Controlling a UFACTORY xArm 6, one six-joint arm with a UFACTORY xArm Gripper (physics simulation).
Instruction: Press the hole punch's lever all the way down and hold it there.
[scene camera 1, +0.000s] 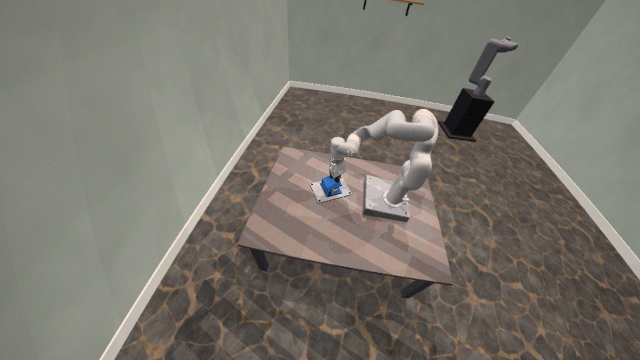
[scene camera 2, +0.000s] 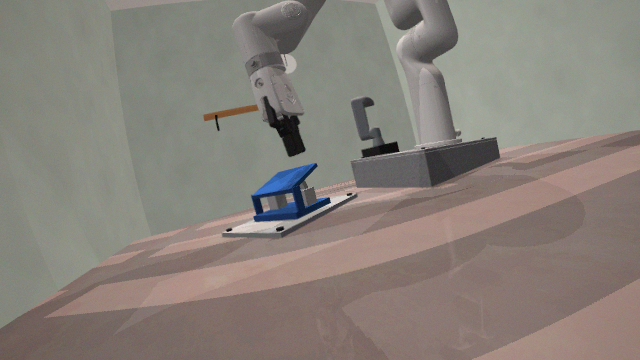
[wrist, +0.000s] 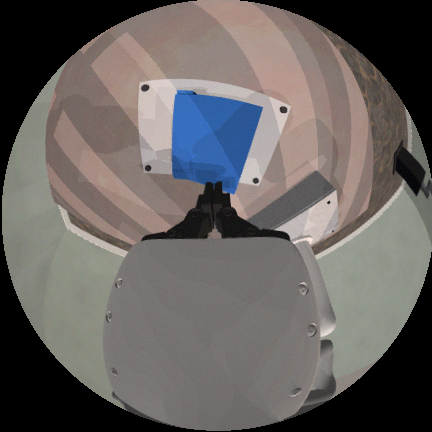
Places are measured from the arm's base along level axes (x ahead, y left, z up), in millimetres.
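Where they show: gripper, fingertip midpoint: (scene camera 1: 337, 181) (scene camera 2: 297, 154) (wrist: 214, 193); arm's base, link origin: (scene camera 1: 392, 199) (scene camera 2: 438, 145) (wrist: 294, 244).
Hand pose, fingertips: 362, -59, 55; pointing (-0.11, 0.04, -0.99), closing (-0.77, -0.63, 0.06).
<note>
Each offset is from my fingertips to the centre of the thing, as dx, dy, dz. "spot": to the spot under its first point. Level surfaces: height alone.
The hole punch @[spot: +29, +13, -47] (scene camera 1: 331, 187) (scene camera 2: 278, 216) is blue with grey blocks under its lever and sits on a white plate @[spot: +92, +60, -110] (scene camera 1: 320, 198) (scene camera 2: 250, 231) (wrist: 155, 120) with dark dots at its corners. Its flat blue lever @[+29, -30, -44] (scene camera 2: 286, 180) (wrist: 215, 135) is tilted, with its raised edge toward the robot's base. My gripper (scene camera 1: 336, 179) (scene camera 2: 296, 154) (wrist: 214, 193) is shut and empty. In the scene camera 2 view its fingertips are above the lever's raised edge, with a gap between them. In the wrist view the fingertips overlap the lever's near edge.
The arm's grey base block (scene camera 1: 380, 212) (scene camera 2: 390, 172) (wrist: 295, 200) stands on the table @[dz -117] (scene camera 1: 320, 240) (scene camera 2: 250, 300) (wrist: 210, 45), beside the punch. A second grey arm on a black stand (scene camera 1: 467, 112) is beyond the table. An orange shelf (scene camera 2: 230, 112) hangs on the wall.
</note>
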